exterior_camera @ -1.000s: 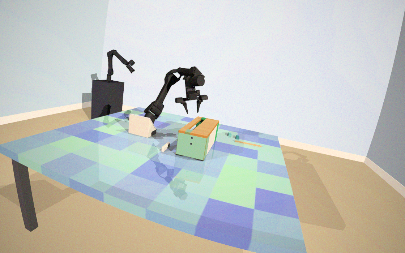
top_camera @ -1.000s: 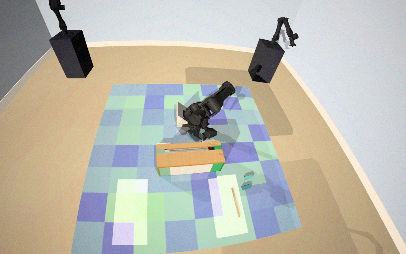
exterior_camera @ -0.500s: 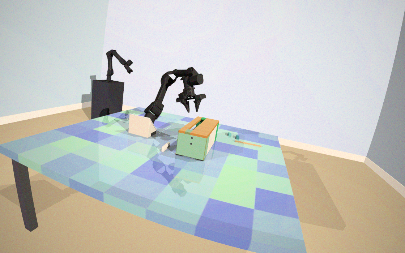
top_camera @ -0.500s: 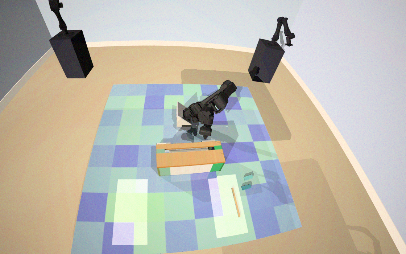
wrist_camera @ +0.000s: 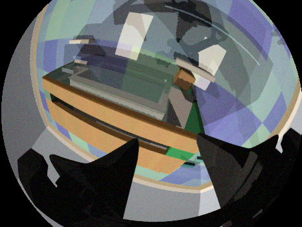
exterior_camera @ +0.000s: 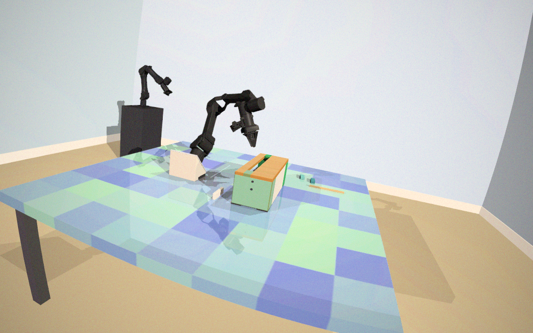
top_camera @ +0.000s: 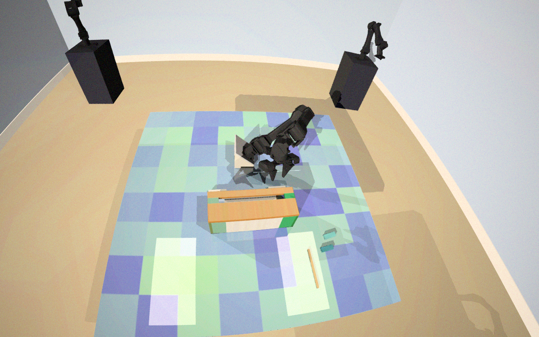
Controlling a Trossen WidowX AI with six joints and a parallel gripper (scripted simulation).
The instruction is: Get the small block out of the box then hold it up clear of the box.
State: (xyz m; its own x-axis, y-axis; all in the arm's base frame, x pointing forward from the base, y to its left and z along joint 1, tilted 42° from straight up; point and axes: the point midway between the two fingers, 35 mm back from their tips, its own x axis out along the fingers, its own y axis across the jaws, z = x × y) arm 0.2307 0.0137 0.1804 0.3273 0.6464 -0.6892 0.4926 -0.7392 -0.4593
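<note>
Right now the small block is 15 cm below my gripper tip, 2 cm behind it and 1 cm to the left of it. From my gripper tip the other things lie so: box: 11 cm to the right, 10 cm below, 7 cm ahead; thin stick: 36 cm ahead, 16 cm to the left, 16 cm below.
</note>
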